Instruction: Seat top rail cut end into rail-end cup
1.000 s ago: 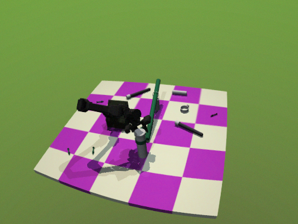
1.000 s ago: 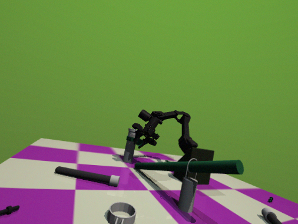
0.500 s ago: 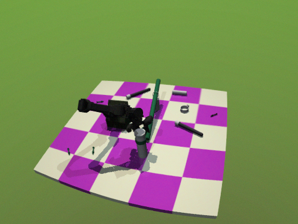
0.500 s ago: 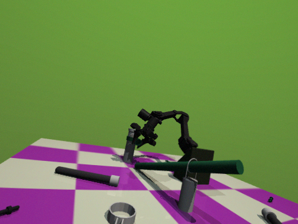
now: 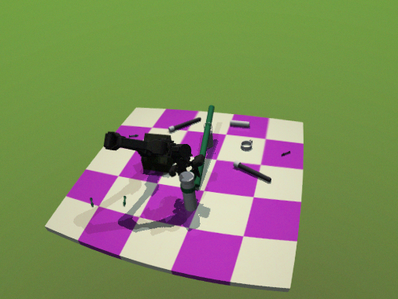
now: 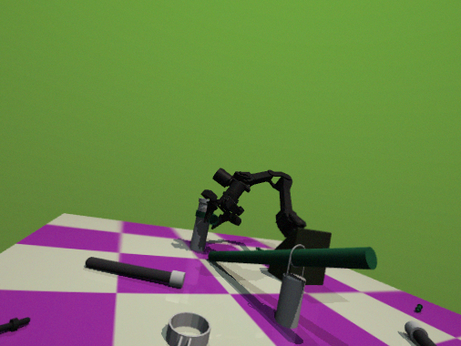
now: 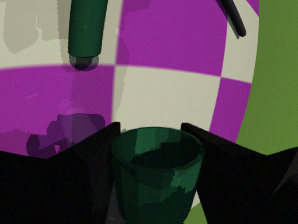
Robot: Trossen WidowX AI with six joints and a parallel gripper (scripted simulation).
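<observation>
Right now my gripper tip is 3 cm below the green rail-end cup, 2 cm to the left of it and 2 cm past it. The rest, counted from my gripper tip: grey loop-cap post 42 cm to the left, 1 cm below; short grey tube 65 cm to the left, 18 cm ahead, 10 cm below.
</observation>
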